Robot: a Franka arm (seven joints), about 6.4 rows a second.
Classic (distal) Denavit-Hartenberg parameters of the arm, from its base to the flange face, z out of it. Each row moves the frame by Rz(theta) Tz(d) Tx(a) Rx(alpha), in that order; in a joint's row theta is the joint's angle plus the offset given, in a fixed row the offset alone. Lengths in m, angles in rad.
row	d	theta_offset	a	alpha
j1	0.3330	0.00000	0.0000	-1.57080
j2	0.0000	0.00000	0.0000	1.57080
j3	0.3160	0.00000	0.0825	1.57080
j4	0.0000	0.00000	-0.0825	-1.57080
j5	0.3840	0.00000	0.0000	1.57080
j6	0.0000	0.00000	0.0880	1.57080
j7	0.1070	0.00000	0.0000	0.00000
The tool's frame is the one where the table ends.
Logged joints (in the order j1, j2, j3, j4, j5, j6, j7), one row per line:
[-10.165, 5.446, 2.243, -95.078, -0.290, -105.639, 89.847]
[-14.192, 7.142, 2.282, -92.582, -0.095, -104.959, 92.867]
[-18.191, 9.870, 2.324, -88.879, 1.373, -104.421, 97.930]
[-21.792, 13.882, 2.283, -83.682, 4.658, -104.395, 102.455]
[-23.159, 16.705, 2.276, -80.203, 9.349, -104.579, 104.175]
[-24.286, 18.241, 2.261, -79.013, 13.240, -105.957, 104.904]
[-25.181, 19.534, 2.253, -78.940, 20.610, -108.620, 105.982]
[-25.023, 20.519, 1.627, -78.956, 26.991, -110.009, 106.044]
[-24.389, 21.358, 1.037, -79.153, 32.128, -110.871, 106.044]
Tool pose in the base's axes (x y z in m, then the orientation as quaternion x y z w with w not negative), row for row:
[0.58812, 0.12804, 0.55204, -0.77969, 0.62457, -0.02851, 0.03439]
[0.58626, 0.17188, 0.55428, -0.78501, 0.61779, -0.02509, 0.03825]
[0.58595, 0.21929, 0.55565, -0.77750, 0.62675, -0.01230, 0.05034]
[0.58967, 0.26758, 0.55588, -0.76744, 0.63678, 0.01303, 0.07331]
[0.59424, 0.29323, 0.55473, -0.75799, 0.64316, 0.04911, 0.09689]
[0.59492, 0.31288, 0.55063, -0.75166, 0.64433, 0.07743, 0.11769]
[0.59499, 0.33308, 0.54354, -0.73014, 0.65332, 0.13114, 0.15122]
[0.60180, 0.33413, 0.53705, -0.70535, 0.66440, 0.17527, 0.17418]
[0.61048, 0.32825, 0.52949, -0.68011, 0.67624, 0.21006, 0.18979]
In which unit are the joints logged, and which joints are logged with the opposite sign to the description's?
The joints are logged in degrees. Opposite sign: j1, j6.
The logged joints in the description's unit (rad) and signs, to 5 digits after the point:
[0.17741, 0.09505, 0.03915, -1.65942, -0.00506, 1.84375, 1.56813]
[0.24770, 0.12465, 0.03983, -1.61586, -0.00166, 1.83188, 1.62083]
[0.31749, 0.17226, 0.04056, -1.55123, 0.02396, 1.82249, 1.70920]
[0.38034, 0.24229, 0.03985, -1.46053, 0.08130, 1.82204, 1.78818]
[0.40420, 0.29156, 0.03972, -1.39981, 0.16317, 1.82525, 1.81820]
[0.42387, 0.31837, 0.03946, -1.37904, 0.23108, 1.84930, 1.83092]
[0.43949, 0.34093, 0.03932, -1.37776, 0.35971, 1.89578, 1.84973]
[0.43673, 0.35812, 0.02840, -1.37804, 0.47108, 1.92002, 1.85082]
[0.42567, 0.37277, 0.01810, -1.38148, 0.56074, 1.93506, 1.85082]

